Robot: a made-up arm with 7 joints.
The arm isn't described. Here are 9 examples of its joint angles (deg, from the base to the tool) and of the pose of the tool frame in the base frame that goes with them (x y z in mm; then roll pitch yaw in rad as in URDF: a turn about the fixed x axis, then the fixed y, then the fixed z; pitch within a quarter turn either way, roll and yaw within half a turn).
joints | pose
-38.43 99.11 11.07 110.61 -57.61 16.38 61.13 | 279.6 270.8 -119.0 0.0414 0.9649 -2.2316
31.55 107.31 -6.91 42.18 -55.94 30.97 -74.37 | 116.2 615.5 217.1 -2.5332 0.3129 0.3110
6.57 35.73 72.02 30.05 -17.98 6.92 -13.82 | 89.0 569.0 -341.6 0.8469 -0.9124 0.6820
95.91 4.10 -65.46 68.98 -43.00 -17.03 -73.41 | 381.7 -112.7 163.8 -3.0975 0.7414 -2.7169
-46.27 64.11 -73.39 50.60 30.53 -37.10 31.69 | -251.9 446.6 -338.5 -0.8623 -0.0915 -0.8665
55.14 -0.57 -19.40 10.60 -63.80 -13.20 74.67 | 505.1 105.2 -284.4 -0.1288 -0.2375 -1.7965
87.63 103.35 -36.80 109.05 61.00 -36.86 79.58 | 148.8 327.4 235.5 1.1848 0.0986 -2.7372
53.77 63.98 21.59 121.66 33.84 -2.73 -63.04 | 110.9 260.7 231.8 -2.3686 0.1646 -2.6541
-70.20 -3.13 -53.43 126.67 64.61 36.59 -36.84 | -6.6 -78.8 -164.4 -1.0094 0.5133 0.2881
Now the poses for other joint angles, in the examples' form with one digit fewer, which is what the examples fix.
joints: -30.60 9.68 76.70 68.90 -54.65 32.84 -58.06
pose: -106 480 -314 2.324 0.127 0.476
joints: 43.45 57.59 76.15 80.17 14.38 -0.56 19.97
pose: -5 563 115 -2.745 -0.369 -2.302
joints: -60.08 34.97 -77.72 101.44 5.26 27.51 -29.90
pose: -261 -5 -227 -0.484 -0.200 -0.882
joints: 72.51 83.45 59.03 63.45 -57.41 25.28 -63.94
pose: -144 562 199 -1.838 -1.295 -1.002
